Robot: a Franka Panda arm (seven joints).
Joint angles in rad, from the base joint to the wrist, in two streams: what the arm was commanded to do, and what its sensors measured. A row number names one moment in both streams.
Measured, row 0:
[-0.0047 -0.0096 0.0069 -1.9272 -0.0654 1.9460 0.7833]
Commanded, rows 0 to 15:
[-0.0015 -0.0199 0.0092 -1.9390 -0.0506 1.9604 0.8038]
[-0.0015 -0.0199 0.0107 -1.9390 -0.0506 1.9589 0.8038]
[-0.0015 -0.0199 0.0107 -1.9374 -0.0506 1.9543 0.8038]
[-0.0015 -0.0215 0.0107 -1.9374 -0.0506 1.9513 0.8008]
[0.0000 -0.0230 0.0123 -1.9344 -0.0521 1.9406 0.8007]
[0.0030 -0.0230 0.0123 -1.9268 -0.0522 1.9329 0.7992]
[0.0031 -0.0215 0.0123 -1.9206 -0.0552 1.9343 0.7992]
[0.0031 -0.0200 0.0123 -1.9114 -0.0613 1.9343 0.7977]
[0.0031 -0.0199 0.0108 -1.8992 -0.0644 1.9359 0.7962]
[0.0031 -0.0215 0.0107 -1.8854 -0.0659 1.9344 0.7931]
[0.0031 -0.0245 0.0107 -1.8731 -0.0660 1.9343 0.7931]
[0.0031 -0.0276 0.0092 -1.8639 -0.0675 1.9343 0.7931]
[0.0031 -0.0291 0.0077 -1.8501 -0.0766 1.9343 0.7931]
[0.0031 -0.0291 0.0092 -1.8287 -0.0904 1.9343 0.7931]
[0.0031 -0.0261 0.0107 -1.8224 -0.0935 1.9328 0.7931]
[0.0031 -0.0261 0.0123 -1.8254 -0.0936 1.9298 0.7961]
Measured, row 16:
[-0.0004 -0.0226 0.0088 -1.8470 -0.0734 1.9445 0.7833]
